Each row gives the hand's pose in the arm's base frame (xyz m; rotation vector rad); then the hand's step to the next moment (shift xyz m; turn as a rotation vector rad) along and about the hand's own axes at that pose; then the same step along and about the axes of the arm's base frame.
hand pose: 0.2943 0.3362 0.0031 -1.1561 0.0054 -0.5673
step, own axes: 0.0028 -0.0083 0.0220 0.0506 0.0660 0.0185
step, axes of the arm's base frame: 0.0053 0.0154 0.0172 0.0766 0.0128 -0.0350
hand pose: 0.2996 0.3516 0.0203 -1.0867 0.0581 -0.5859
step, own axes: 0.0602 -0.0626 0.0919 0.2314 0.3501 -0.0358
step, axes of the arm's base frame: 0.0545 0.0257 0.1112 0.3316 -0.0236 -0.2587
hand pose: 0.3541 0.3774 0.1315 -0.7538 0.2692 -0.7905
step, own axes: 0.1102 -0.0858 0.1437 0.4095 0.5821 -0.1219
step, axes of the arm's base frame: 0.0986 -0.0466 0.1681 0.5382 -0.0890 -0.4731
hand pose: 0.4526 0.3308 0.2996 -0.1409 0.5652 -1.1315
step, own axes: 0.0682 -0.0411 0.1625 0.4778 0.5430 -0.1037
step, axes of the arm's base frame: 0.0674 -0.1062 0.1301 0.5359 -0.1696 -0.4669
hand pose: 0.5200 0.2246 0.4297 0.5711 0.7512 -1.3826
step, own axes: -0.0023 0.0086 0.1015 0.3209 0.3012 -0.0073
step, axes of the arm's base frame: 0.0222 -0.0734 0.0671 0.3055 -0.1681 -0.2686
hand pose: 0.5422 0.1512 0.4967 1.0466 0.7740 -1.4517
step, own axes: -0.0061 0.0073 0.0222 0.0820 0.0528 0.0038
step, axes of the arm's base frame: 0.0031 -0.0187 0.0149 0.0533 -0.0444 -0.0687
